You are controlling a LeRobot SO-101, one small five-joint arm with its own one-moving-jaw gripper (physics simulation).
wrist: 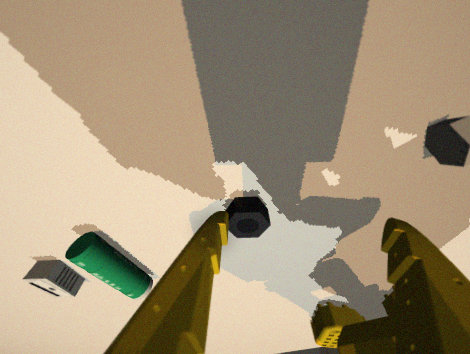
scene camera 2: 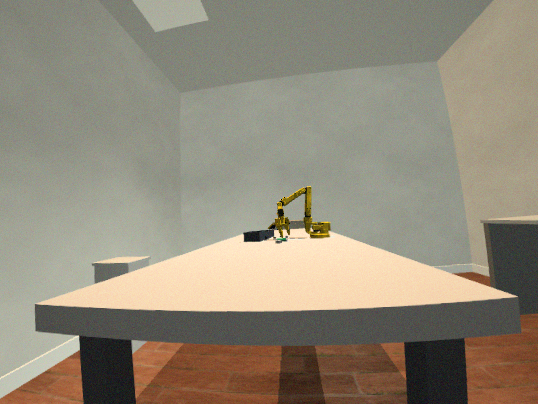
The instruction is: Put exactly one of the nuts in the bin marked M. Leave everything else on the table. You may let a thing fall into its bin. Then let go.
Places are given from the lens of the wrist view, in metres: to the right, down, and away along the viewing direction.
green battery (wrist: 90, 252): -0.07, 0.03, 0.09
sharpener (wrist: 54, 277): -0.10, 0.06, 0.10
The marked spots on the green battery and the sharpener are 0.05 m apart.
